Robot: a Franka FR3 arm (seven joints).
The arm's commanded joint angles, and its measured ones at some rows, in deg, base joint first. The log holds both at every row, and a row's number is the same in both.
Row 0, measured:
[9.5, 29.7, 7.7, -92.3, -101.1, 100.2, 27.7]
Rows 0 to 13, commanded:
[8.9, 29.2, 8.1, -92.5, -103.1, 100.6, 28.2]
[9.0, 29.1, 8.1, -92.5, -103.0, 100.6, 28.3]
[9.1, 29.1, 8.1, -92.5, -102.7, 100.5, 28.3]
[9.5, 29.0, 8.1, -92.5, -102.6, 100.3, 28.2]
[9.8, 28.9, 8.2, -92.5, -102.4, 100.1, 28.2]
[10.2, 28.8, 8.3, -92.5, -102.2, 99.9, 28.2]
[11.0, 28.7, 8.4, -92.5, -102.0, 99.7, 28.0]
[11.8, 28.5, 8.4, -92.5, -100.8, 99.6, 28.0]
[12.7, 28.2, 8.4, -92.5, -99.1, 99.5, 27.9]
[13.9, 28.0, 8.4, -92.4, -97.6, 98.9, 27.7]
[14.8, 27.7, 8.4, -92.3, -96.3, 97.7, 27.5]
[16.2, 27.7, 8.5, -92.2, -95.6, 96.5, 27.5]
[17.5, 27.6, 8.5, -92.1, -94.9, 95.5, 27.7]
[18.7, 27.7, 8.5, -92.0, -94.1, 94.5, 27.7]
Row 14, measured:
[14.8, 28.7, 8.3, -92.4, -95.1, 95.4, 28.8]
